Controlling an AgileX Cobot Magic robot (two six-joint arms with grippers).
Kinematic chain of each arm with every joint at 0, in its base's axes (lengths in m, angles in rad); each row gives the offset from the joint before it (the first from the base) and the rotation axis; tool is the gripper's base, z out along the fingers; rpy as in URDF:
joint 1: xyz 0 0 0.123 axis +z
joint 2: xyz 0 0 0 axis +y
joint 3: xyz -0.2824 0 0.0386 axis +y
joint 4: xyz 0.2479 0 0.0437 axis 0.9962 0 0.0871
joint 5: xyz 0 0 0 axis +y
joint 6: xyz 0.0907 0 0.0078 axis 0.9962 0 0.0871
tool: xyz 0 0 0 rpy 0 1.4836 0
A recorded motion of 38 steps. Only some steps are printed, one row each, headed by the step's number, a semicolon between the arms.
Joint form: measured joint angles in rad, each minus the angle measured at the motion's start. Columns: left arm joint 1, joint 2, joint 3, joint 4, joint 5, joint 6; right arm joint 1, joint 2, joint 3, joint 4, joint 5, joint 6.
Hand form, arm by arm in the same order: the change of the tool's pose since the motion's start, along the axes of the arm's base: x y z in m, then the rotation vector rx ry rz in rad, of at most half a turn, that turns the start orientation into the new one. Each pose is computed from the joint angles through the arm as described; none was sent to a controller.
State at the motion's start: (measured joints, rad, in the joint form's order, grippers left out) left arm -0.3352 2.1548 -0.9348 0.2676 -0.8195 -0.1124; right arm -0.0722 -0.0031 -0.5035 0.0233 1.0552 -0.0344
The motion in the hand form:
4: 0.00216 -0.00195 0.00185 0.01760 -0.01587 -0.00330; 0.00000 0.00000 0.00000 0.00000 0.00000 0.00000
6: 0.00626 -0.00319 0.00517 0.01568 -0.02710 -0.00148; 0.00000 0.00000 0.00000 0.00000 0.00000 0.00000
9: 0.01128 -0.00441 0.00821 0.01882 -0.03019 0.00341; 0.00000 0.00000 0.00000 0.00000 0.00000 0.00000
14: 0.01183 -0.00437 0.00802 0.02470 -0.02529 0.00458; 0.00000 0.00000 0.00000 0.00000 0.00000 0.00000
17: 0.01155 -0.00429 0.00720 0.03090 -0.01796 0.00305; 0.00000 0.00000 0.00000 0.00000 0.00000 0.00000
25: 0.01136 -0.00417 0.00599 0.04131 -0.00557 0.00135; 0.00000 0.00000 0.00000 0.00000 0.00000 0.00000
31: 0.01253 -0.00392 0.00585 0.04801 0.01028 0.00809; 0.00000 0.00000 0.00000 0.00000 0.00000 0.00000
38: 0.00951 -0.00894 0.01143 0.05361 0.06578 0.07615; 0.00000 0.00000 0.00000 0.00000 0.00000 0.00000
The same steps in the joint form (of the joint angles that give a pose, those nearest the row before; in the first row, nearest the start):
4: -0.0047 0.0000 -0.0114 -0.0098 0.0075 0.0262; 0.0000 0.0000 0.0000 0.0000 0.0000 0.0000
6: -0.0047 0.0000 -0.0297 -0.0110 0.0149 0.0270; 0.0000 0.0000 0.0000 0.0000 0.0000 0.0000
9: -0.0047 0.0007 -0.0532 -0.0139 0.0366 0.0274; 0.0000 0.0000 0.0000 0.0000 0.0000 0.0000
14: -0.0047 0.0007 -0.0564 -0.0147 0.0470 0.0295; 0.0000 0.0000 0.0000 0.0000 0.0000 0.0000
17: -0.0047 0.0007 -0.0564 -0.0119 0.0563 0.0295; 0.0000 0.0000 0.0000 0.0000 0.0000 0.0000
25: -0.0047 0.0007 -0.0576 -0.0080 0.0732 0.0295; 0.0000 0.0000 0.0000 0.0000 0.0000 0.0000
31: -0.0047 -0.0003 -0.0645 -0.0113 0.0985 0.0262; 0.0000 0.0000 0.0000 0.0000 0.0000 0.0000
38: -0.0385 -0.0297 -0.0657 -0.1359 0.1876 0.0624; 0.0000 0.0000 0.0000 0.0000 0.0000 0.0000

